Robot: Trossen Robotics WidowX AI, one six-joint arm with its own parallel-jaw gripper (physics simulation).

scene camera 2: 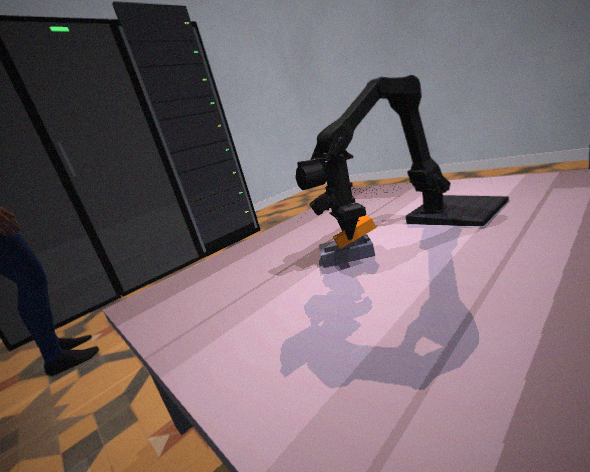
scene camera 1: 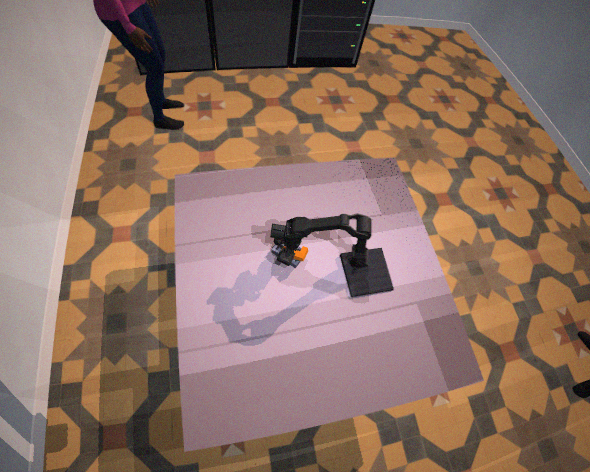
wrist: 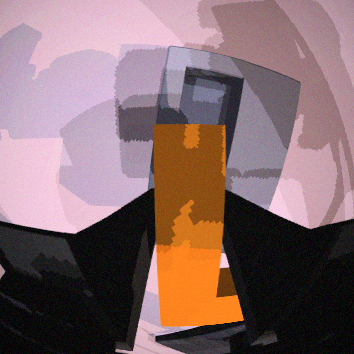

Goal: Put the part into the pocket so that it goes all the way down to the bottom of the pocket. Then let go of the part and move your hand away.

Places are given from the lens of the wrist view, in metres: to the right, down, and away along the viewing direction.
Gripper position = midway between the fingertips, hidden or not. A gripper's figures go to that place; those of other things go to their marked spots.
my gripper (wrist: pixel 186 195): 0.01, 0.01, 0.10
orange part (wrist: pixel 188 159): 0.01, -0.01, 0.07
grey pocket block (wrist: pixel 257 105): 0.05, -0.04, 0.10
The marked spots on the grey pocket block and the orange part are 0.06 m apart.
